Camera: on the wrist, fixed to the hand. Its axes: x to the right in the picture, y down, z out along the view.
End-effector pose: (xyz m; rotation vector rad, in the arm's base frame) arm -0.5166 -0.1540 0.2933 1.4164 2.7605 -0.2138
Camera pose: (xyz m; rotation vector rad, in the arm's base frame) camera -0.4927 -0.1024 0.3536 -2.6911 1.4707 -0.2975
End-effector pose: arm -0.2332 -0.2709 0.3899 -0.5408 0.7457 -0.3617
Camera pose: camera -0.2617 -0.2699 0.3120 1.0762 1.0641 2.5399
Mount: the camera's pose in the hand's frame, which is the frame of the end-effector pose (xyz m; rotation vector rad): 0.0221 0.0426 -0.0676 0.0779 -0.3793 -3.0511
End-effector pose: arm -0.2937 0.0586 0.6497 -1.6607 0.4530 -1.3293
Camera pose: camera -0.3363 -0.0083 0.6256 0.6342 1.7927 0.9753
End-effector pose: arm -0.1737 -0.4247 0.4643 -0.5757 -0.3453 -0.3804
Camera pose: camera -0.1217 -0.4366 0.4009 -0.4505 1.1464 2.5212
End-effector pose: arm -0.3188 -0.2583 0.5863 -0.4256 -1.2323 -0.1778
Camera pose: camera -0.2372 -0.2451 0.5798 -1.6675 0.9186 2.1852
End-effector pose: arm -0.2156 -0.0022 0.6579 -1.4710 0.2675 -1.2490
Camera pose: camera -0.2406 -0.0724 0.6216 0.4503 1.7054 1.2225
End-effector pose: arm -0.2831 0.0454 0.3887 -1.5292 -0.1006 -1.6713
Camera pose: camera -0.3075 -0.0318 0.3708 0.1185 1.5438 0.8341
